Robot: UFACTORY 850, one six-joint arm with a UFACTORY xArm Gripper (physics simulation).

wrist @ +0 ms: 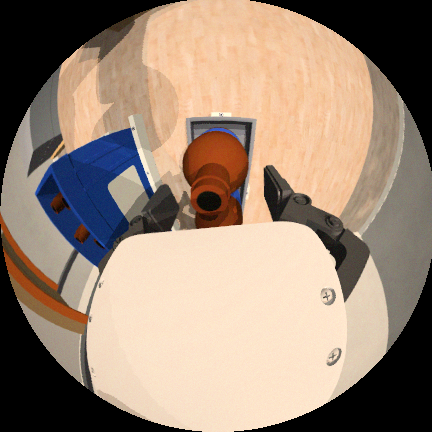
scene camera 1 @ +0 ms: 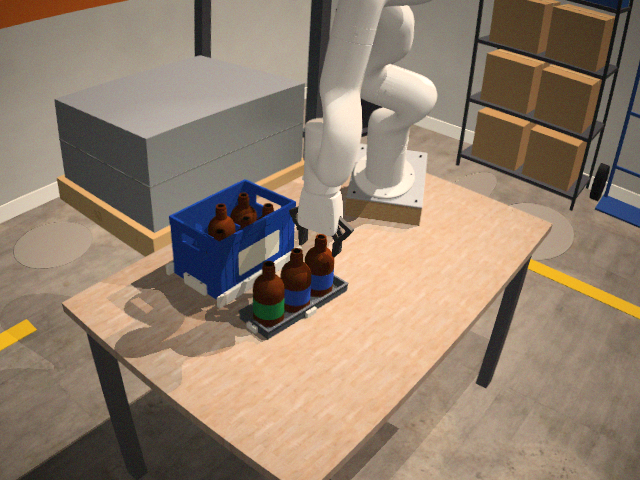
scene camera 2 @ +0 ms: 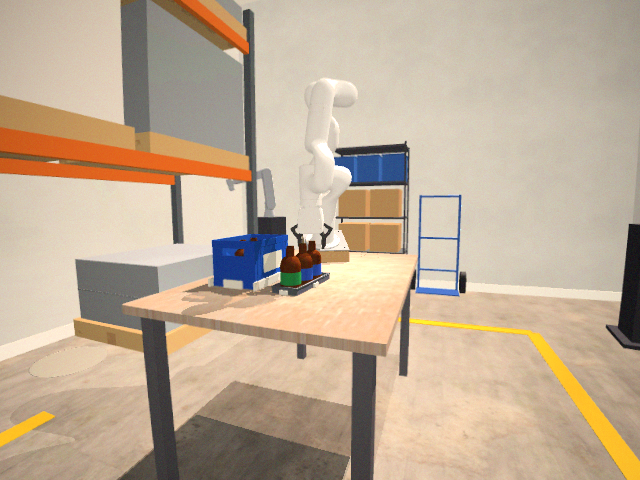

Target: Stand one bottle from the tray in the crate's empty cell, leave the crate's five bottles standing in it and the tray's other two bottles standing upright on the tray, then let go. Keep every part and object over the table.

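Three brown bottles stand upright on the dark tray: a green-labelled one at one end, a blue-labelled one in the middle, and a blue-labelled one at the robot end. The blue crate stands beside the tray with several brown bottles in it; its empty cell cannot be made out. My gripper is open, pointing down near the robot-end bottle's neck. In the wrist view, a bottle neck shows between the fingers.
The wooden table carries the crate, the tray and the robot's base plate. Pale brackets edge the crate, one long bracket lying between crate and tray. A large grey block stands behind the table.
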